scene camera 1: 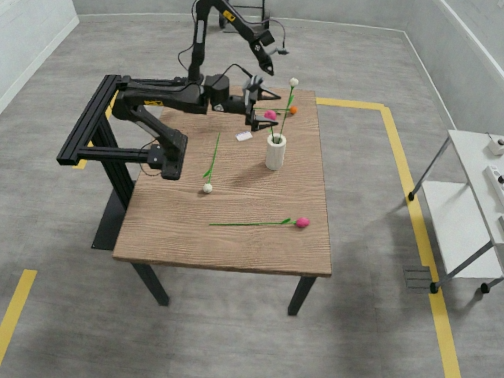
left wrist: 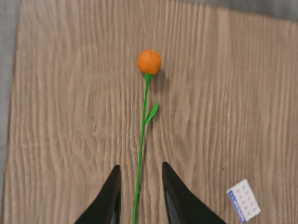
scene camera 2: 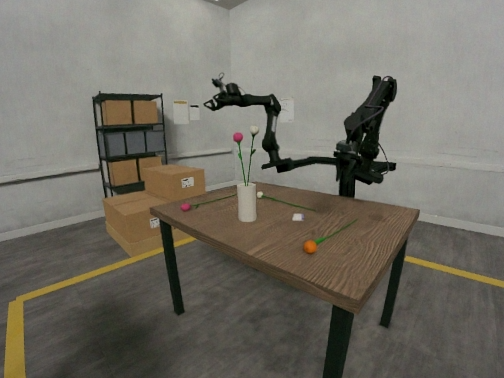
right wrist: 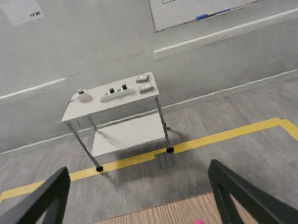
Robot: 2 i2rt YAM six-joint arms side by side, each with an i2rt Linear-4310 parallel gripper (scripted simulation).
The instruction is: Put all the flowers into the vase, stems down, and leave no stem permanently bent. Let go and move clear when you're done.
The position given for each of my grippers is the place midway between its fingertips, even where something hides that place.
I see my left gripper (left wrist: 141, 169), my right gripper (scene camera 1: 279, 110) and a small white card (left wrist: 241, 194).
My right gripper shows as well in the right wrist view (right wrist: 141, 169). The right wrist view misses the small white card: it is out of frame.
